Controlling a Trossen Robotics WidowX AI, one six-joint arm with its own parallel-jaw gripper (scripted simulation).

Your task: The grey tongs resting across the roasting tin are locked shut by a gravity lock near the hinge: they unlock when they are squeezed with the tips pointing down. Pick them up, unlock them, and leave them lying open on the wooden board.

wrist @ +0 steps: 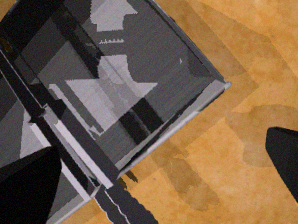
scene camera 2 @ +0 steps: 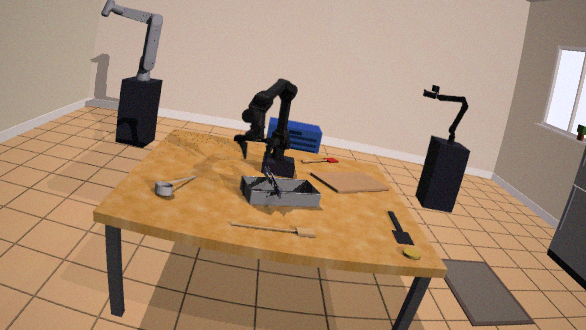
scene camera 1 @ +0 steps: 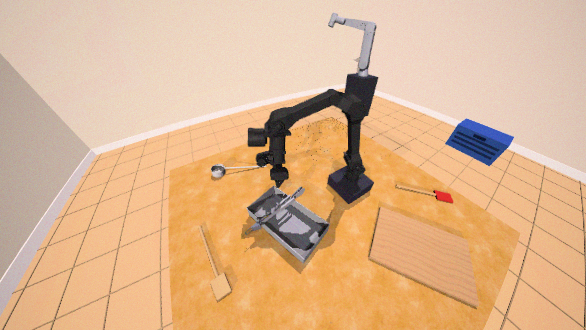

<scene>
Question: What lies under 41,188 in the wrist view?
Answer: My gripper.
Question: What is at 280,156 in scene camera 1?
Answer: My gripper.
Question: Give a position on a grey roasting tin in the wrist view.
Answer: At 132,81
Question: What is my gripper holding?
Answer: Nothing.
</scene>
